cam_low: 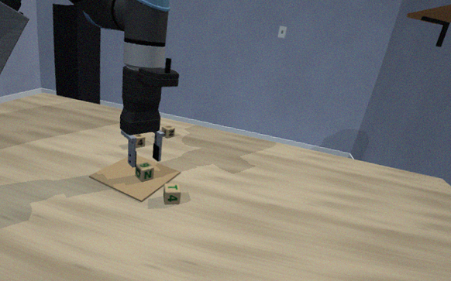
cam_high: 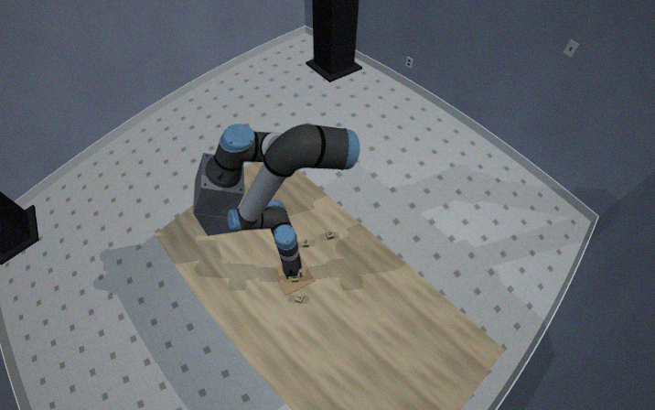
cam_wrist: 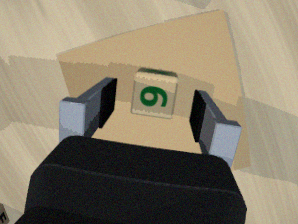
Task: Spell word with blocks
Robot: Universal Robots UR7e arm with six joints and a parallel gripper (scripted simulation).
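Now: hand 4 cm above the O block. The rest, counted from my hand: tan mat 2 cm behind, 6 cm below; P block 11 cm behind, 14 cm to the left, 4 cm below; T block 9 cm ahead, 4 cm to the right, 4 cm below.
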